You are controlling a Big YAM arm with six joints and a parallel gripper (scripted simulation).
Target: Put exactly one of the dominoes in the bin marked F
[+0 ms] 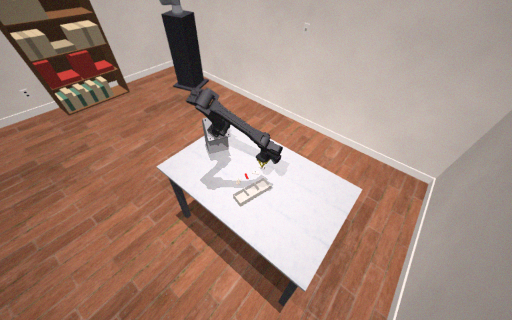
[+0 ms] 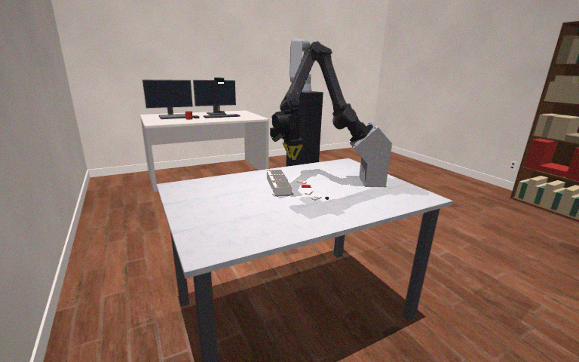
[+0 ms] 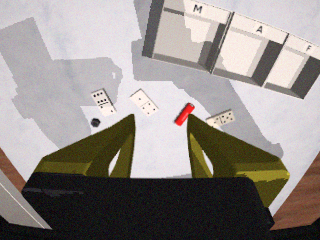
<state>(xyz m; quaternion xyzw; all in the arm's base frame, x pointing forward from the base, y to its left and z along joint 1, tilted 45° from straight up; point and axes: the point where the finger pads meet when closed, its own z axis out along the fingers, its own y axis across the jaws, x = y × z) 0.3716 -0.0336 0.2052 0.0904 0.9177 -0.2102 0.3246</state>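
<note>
Now: hand 40 mm past the white domino, 130 mm to the right of it and 180 mm above it. From my hand the other things lie so: long bin 30 mm behind, 120 mm to the right, 160 mm below; then tiny black piece 70 mm behind, 170 mm to the left, 180 mm below; then small red piece 120 mm behind, 180 mm below.
</note>
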